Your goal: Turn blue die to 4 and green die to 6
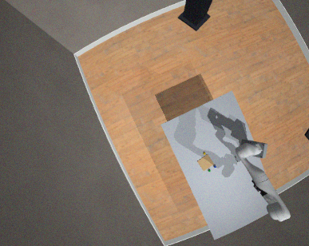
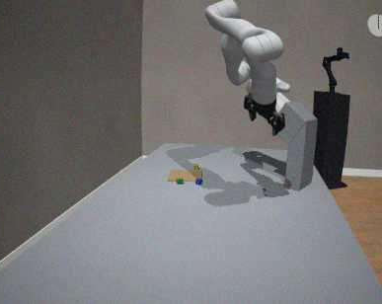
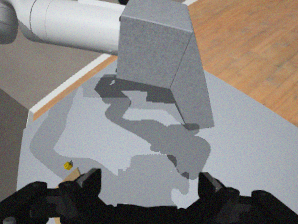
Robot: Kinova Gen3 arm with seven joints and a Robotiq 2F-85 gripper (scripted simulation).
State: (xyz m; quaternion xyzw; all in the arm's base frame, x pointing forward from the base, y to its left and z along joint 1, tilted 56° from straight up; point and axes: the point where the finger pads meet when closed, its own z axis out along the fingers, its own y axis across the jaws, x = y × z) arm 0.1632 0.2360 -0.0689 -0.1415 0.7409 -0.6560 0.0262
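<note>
The tan mat lies 35 cm to the right of my hand, 27 cm below it and 19 cm ahead of it. The rest, counted from my hand: blue die 26 cm below, 25 cm to the right, 16 cm ahead; then green die 26 cm to the right, 26 cm below, 23 cm ahead; then yellow die 44 cm to the right, 26 cm below, 13 cm ahead.
</note>
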